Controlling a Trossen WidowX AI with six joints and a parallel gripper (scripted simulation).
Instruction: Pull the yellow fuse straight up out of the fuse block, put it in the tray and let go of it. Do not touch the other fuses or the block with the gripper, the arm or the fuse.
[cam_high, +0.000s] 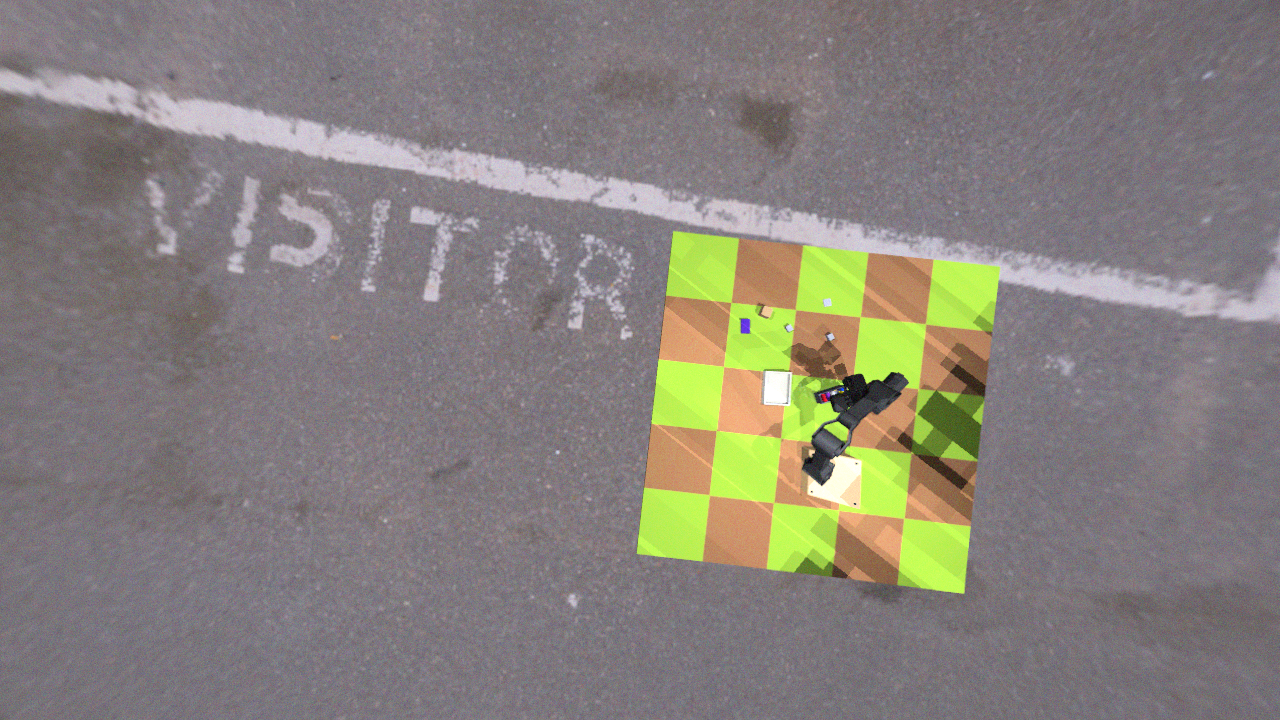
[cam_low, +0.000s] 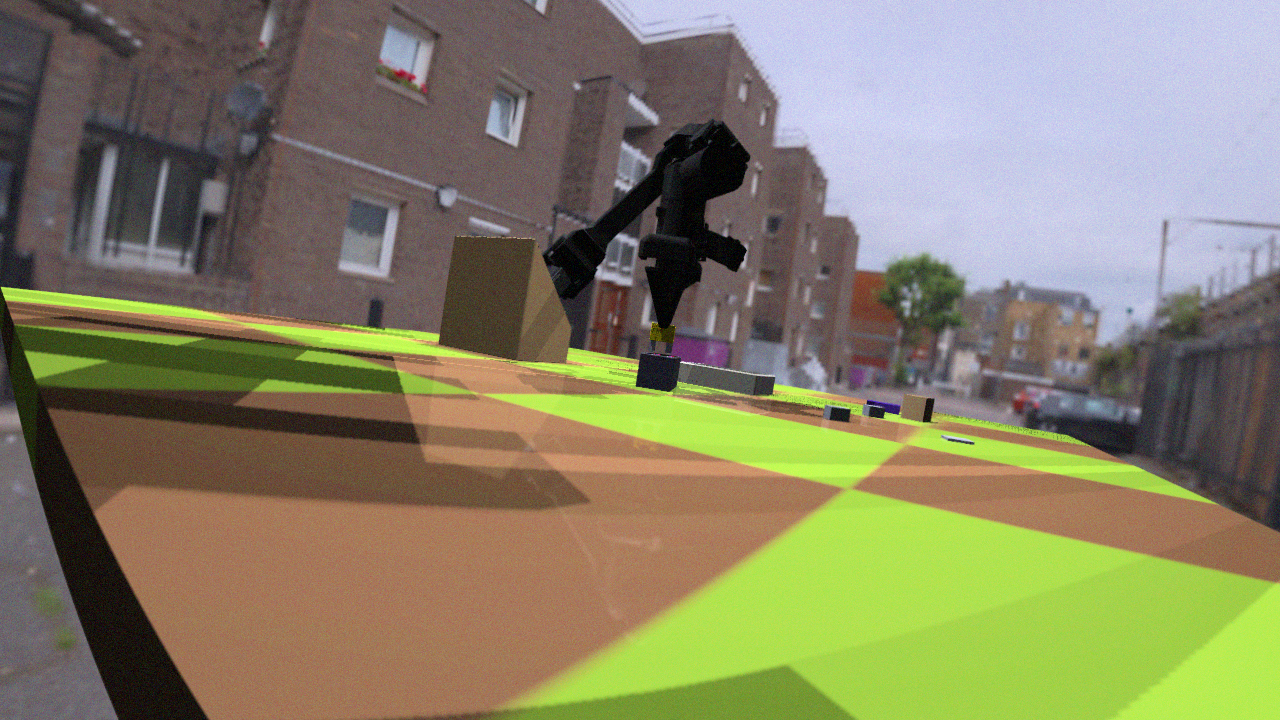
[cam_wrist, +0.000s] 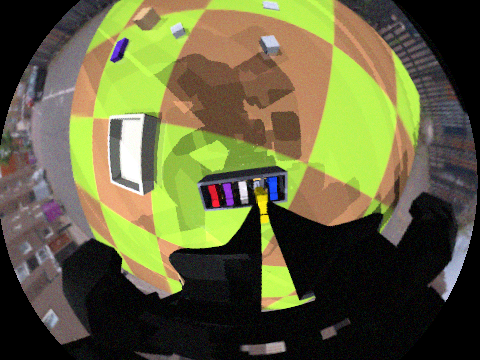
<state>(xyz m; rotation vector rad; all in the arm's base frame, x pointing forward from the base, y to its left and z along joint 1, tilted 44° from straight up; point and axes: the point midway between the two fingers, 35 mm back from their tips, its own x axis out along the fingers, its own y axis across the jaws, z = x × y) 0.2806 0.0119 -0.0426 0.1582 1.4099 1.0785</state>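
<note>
The tray lies 3 cm behind my gripper tip, 23 cm to the left of it and 7 cm below it. Also, from my gripper tip: yellow fuse (1 cm below).
</note>
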